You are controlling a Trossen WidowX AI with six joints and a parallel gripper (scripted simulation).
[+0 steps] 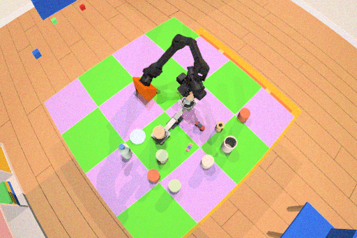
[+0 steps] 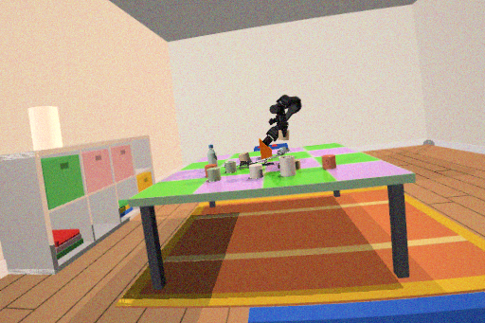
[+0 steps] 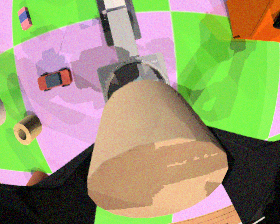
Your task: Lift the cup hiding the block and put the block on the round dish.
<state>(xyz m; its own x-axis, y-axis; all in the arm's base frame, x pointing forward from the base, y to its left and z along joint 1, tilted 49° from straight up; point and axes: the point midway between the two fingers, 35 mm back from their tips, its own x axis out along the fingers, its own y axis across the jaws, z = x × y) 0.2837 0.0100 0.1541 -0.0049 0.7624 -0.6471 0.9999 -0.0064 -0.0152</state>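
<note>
Now: the grey block 8 cm below my gripper tip and 1 cm to the right of it. Also, from my gripper tip: toy car: 16 cm below, 15 cm ahead, 5 cm to the right; tan cup: 2 cm to the left, 1 cm above; small grey balance: 15 cm below, 14 cm to the right, 1 cm ahead.
</note>
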